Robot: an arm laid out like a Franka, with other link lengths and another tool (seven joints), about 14 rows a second.
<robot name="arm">
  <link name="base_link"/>
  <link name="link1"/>
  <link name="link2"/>
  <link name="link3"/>
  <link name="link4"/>
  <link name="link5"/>
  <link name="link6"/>
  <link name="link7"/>
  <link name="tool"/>
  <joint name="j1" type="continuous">
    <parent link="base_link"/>
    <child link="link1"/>
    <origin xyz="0 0 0.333"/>
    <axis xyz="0 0 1"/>
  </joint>
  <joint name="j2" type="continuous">
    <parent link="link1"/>
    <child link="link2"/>
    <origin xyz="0 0 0"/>
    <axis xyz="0 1 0"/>
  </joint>
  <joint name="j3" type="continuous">
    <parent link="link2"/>
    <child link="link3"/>
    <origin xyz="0 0 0.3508"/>
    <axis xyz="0 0 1"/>
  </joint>
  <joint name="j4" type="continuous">
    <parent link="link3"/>
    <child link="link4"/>
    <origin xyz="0.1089 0 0"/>
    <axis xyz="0 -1 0"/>
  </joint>
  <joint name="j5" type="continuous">
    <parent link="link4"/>
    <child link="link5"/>
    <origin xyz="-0.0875 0 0.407"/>
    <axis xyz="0 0 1"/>
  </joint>
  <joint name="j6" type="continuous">
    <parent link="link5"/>
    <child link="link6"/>
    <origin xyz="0 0 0"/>
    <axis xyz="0 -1 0"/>
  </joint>
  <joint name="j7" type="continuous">
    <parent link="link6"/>
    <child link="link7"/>
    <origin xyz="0.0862 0 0"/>
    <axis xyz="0 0 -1"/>
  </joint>
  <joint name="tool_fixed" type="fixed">
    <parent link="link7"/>
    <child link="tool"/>
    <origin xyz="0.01 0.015 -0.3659" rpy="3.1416 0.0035 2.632"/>
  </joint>
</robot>
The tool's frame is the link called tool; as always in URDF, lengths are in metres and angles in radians. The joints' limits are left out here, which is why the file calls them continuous.
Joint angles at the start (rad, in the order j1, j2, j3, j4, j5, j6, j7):
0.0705 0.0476 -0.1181 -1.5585 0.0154 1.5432 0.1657
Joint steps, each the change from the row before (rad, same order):
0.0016 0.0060 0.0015 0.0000 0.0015 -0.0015 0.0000
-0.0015 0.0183 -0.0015 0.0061 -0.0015 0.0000 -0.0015
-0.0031 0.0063 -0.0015 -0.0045 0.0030 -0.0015 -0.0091
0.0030 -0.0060 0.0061 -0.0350 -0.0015 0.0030 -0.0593
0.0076 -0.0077 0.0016 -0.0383 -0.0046 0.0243 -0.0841
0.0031 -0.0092 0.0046 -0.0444 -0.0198 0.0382 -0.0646
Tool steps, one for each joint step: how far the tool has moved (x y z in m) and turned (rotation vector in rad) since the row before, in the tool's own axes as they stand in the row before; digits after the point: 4 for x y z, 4 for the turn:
0.0016 0.0018 0.0038 0.0042 0.0063 -0.0030
-0.0039 0.0002 0.0080 0.0103 0.0072 0.0017
0.0000 -0.0021 0.0061 0.0056 0.0112 -0.0044
0.0111 -0.0020 0.0136 0.0163 0.0203 -0.0679
0.0055 0.0016 0.0125 0.0071 0.0029 -0.0928
-0.0007 -0.0021 0.0136 0.0156 -0.0118 -0.0726

